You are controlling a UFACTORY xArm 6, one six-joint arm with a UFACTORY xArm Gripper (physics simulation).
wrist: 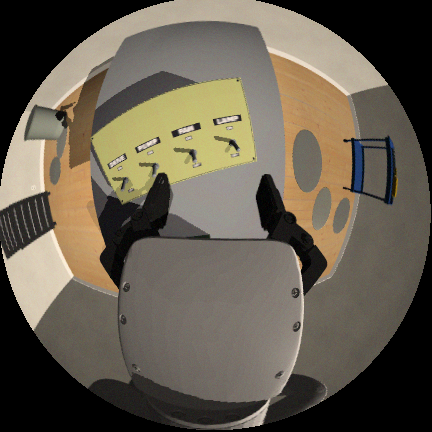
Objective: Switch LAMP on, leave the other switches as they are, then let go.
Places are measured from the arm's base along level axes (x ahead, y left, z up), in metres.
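Pixels of known places: gripper, fingertip midpoint: (pixel 213 182).
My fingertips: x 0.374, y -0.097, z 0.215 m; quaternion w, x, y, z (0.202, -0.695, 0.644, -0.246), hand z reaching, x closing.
Ahead of a thing's pixels: the offset from my fingertips to its top centre. "spot": to the spot under its first point. Level surfaces: height alone.
A yellow-green switch panel (pixel 210 97) lies on the grey table, tilted in the wrist view. Its row reads DRIVE, PUMP, FAN, LAMP from left to right. The dark LAMP lever @(spot: 0.245 m down, 0.090 m ahead, 0.064 m right) (pixel 233 145) is at the right end and leans toward the lower mark, away from the LAMP label @(0.243 m down, 0.170 m ahead, 0.042 m right) (pixel 227 120). The FAN lever @(spot: 0.245 m down, 0.056 m ahead, 0.044 m left) (pixel 193 154), PUMP lever @(spot: 0.248 m down, 0.018 m ahead, 0.153 m left) (pixel 155 168) and DRIVE lever @(spot: 0.249 m down, 0.023 m back, 0.265 m left) (pixel 124 183) also point down toward the near edge. My gripper (pixel 213 182) is open and empty, on the near side of the panel. Its left finger overlaps the panel's near edge, close to PUMP; its right finger is right of the panel.
The grey table @(0.353 m down) (pixel 200 40) extends beyond the panel. Around it on the wooden floor (pixel 325 92) are flat grey discs (pixel 307 160). A grey-green bin (pixel 42 123) and a black slatted rack (pixel 33 222) show at left, a blue-framed object (pixel 357 165) at right.
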